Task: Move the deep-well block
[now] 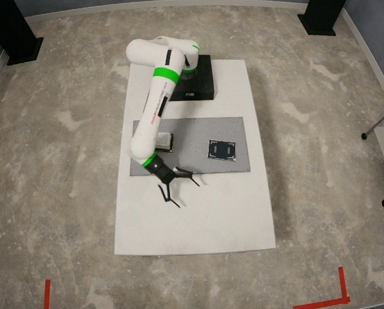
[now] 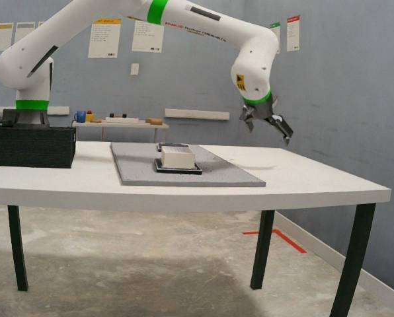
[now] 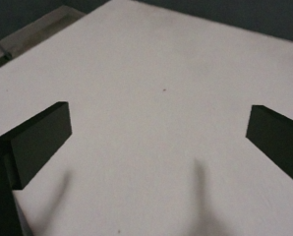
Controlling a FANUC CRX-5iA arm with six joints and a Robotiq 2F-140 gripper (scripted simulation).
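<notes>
Now: hand 370 mm past the deep-well block, 130 mm to the left of it and 60 mm above it. Round my hand: plate nest N2: 280 mm behind, 230 mm to the left, 90 mm below; plate nest: 370 mm behind, 130 mm to the right, 90 mm below; A1 label: 290 mm to the left, 210 mm behind, 80 mm below.
</notes>
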